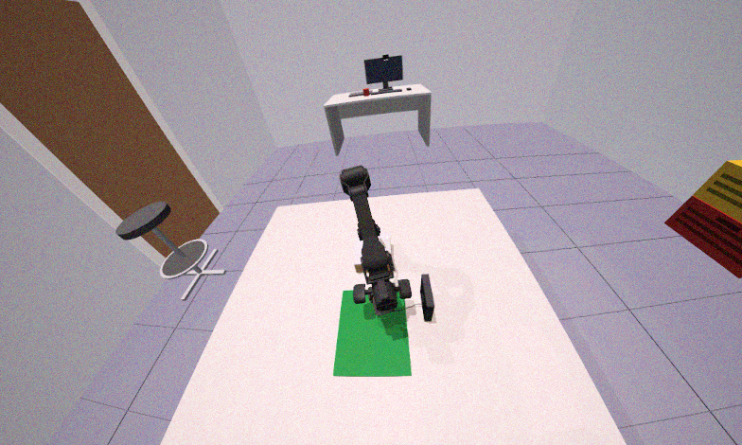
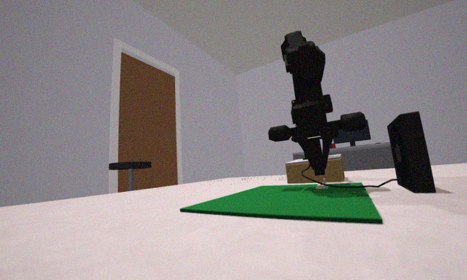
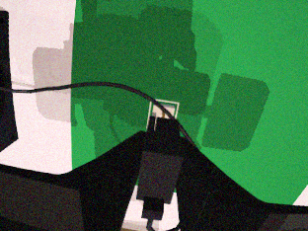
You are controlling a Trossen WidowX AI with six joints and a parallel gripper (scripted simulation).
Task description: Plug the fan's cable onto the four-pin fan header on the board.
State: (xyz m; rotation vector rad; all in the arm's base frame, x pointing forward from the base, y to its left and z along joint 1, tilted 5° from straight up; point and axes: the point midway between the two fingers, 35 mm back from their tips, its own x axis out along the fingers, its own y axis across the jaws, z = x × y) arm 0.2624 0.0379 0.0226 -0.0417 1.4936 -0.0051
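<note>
Now: gripper tip 1 cm past the black plug and 1 cm below it. The rest, counted from my gripper tip: pale four-pin header 1 cm behind, 4 cm below; then green board 7 cm ahead, 5 cm to the right, 6 cm below; then black fan 14 cm to the left, 2 cm above.
</note>
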